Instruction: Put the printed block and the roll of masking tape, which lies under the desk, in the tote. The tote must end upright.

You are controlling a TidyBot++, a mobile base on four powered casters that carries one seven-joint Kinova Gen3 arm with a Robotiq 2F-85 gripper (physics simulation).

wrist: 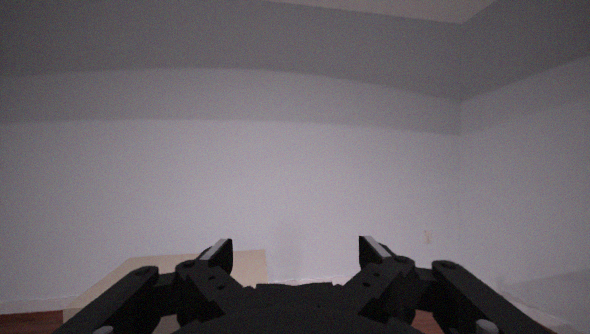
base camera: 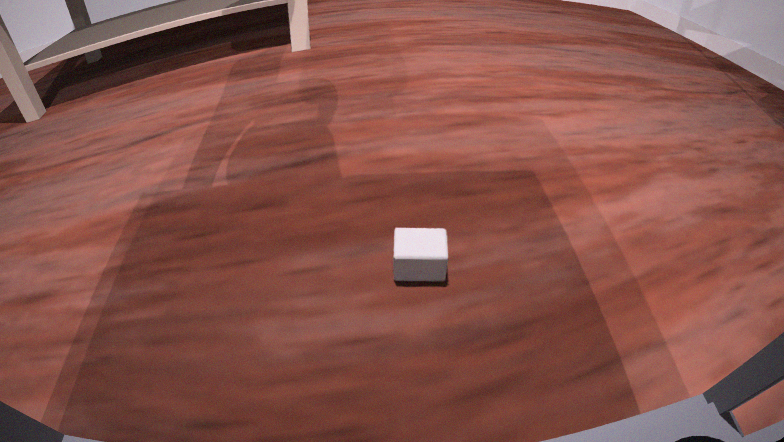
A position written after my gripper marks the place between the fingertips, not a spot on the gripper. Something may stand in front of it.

Scene:
My gripper shows in the wrist view [295, 251]; in the base camera view it is out of frame. A grey printed block shows in the base camera view [420, 254]; in the wrist view it is out of frame.

